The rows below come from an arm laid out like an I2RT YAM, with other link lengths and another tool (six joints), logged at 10 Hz.
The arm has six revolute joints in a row. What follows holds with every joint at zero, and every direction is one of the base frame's. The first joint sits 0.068 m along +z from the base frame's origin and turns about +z. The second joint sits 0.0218 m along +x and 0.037 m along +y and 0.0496 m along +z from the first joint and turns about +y. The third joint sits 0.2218 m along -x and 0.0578 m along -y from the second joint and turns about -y. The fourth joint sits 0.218 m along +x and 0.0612 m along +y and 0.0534 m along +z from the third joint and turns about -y. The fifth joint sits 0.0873 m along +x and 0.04 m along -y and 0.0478 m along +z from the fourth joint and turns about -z. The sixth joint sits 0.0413 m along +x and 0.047 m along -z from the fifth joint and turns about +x. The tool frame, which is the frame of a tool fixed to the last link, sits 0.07 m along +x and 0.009 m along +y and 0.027 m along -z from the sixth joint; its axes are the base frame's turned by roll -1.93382, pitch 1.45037 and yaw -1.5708 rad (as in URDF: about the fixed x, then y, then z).
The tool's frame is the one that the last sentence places.
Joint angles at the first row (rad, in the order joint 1, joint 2, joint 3, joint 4, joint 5, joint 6):
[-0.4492 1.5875 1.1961 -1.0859 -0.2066 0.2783]
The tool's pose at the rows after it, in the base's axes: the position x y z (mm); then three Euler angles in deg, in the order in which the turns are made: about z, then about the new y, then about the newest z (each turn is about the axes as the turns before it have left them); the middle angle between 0 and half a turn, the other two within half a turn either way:
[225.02, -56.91, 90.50, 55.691, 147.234, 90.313]
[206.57, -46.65, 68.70, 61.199, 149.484, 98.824]
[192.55, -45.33, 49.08, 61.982, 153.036, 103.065]
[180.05, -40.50, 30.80, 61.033, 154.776, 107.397]
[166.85, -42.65, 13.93, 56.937, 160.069, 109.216]
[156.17, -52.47, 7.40, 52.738, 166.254, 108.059]
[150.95, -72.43, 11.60, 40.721, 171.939, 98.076]
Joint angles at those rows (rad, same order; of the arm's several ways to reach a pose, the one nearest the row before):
[-0.4190 1.5917 1.1023 -1.0454 -0.2058 0.3088]
[-0.4011 1.5917 0.9970 -1.0134 -0.1780 0.3580]
[-0.3988 1.5917 0.9058 -0.9550 -0.1226 0.4153]
[-0.3988 1.5917 0.8116 -0.8871 -0.1028 0.5022]
[-0.4012 1.5917 0.7307 -0.8245 -0.0238 0.6097]
[-0.4175 1.5917 0.7029 -0.8143 0.0776 0.6602]
[-0.4683 1.5894 0.7292 -0.8421 0.1825 0.6617]

